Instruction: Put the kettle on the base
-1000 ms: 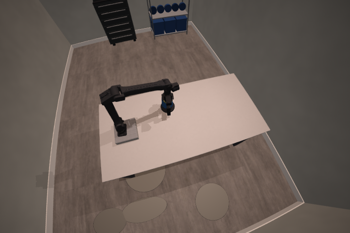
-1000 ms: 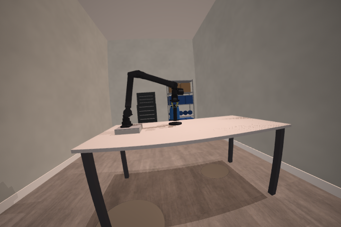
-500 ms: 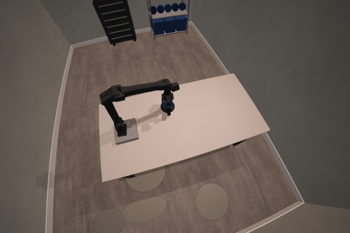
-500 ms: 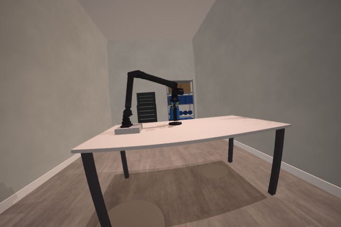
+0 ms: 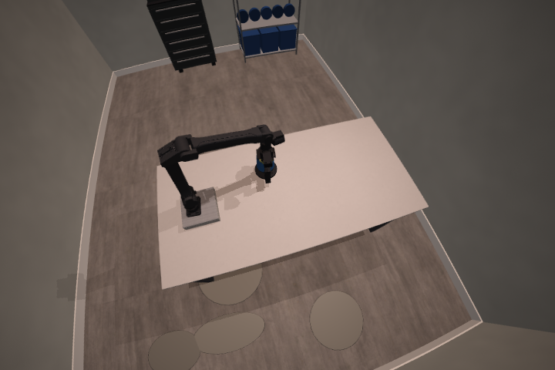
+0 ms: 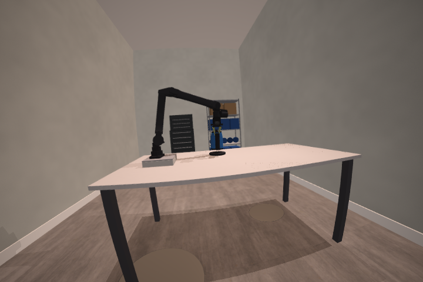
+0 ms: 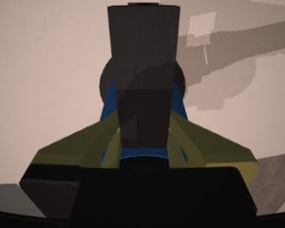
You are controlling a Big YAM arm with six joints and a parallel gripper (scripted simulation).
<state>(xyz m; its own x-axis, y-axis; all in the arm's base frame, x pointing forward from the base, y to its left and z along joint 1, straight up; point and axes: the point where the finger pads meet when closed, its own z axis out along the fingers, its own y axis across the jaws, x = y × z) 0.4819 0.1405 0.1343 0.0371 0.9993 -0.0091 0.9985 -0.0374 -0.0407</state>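
The blue kettle is 50 mm below my hand and 30 mm to the left of it. The rest, counted from my hand: round black base: 170 mm below, 60 mm to the left.
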